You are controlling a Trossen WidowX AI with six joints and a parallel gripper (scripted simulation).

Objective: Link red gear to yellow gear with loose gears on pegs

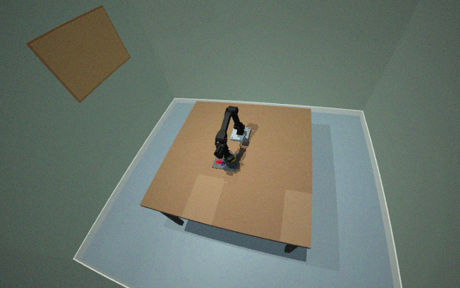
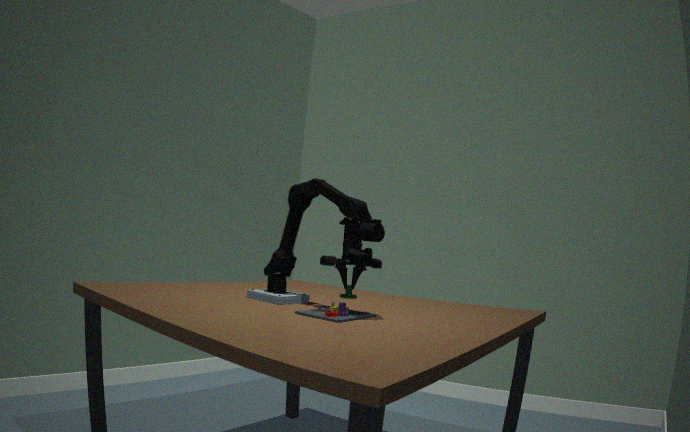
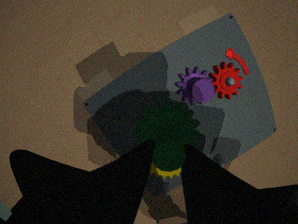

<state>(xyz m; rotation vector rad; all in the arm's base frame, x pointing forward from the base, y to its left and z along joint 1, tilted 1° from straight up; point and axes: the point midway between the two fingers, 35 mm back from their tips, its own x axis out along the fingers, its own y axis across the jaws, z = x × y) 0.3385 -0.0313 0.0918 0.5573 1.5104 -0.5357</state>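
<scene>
Right now the green gear is 1 cm below my gripper tip. The rest, counted from my gripper tip: yellow gear (5 cm behind, 3 cm to the left, 7 cm below); then red gear (8 cm to the right, 7 cm below); then purple gear (1 cm ahead, 4 cm to the right, 6 cm below).
</scene>
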